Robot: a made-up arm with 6 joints. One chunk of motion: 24 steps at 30 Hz.
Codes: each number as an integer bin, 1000 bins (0 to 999) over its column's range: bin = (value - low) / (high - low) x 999, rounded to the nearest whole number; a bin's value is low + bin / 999 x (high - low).
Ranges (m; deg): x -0.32..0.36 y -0.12..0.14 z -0.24..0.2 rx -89..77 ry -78..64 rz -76..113
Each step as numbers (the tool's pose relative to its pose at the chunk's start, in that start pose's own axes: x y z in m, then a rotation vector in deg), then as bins.
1 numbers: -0.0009 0.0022 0.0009 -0.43 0.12 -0.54
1 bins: 469 470 547 533 550 399
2 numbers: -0.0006 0.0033 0.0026 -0.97 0.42 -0.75
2 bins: 469 474 551 530 552 398
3 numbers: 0.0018 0.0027 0.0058 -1.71 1.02 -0.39
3 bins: 473 471 558 525 556 400
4 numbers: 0.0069 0.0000 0.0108 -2.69 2.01 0.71
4 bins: 480 461 569 519 563 405
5 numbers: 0.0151 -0.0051 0.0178 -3.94 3.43 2.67
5 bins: 492 441 585 512 573 416
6 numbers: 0.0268 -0.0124 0.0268 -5.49 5.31 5.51
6 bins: 509 413 606 503 586 431
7 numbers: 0.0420 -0.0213 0.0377 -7.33 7.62 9.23
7 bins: 532 379 631 491 602 451
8 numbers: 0.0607 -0.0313 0.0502 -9.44 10.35 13.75
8 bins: 559 341 659 479 622 474
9 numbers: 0.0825 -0.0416 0.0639 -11.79 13.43 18.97
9 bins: 591 301 690 465 643 502
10 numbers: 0.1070 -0.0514 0.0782 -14.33 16.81 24.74
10 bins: 627 264 722 449 667 532
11 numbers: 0.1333 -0.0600 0.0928 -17.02 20.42 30.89
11 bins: 666 231 756 433 692 565
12 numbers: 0.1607 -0.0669 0.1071 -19.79 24.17 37.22
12 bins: 706 204 788 417 719 598
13 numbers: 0.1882 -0.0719 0.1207 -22.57 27.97 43.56
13 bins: 747 185 819 400 746 632
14 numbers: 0.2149 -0.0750 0.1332 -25.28 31.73 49.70
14 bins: 786 173 847 383 772 664
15 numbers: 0.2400 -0.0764 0.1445 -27.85 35.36 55.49
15 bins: 823 168 873 368 798 695
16 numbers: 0.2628 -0.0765 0.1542 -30.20 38.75 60.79
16 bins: 856 167 895 354 821 723
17 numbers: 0.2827 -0.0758 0.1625 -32.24 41.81 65.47
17 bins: 885 170 914 342 843 748
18 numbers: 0.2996 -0.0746 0.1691 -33.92 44.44 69.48
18 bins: 910 174 929 331 861 769
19 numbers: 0.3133 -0.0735 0.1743 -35.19 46.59 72.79
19 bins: 930 179 941 324 877 786
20 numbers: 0.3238 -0.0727 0.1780 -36.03 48.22 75.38
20 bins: 946 182 949 319 888 800
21 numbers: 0.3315 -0.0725 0.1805 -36.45 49.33 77.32
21 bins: 957 183 955 316 896 810
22 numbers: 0.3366 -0.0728 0.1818 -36.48 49.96 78.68
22 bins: 965 181 958 316 900 818
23 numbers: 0.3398 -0.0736 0.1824 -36.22 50.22 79.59
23 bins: 969 178 959 318 902 822
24 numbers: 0.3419 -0.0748 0.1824 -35.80 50.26 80.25
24 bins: 972 174 959 320 902 826
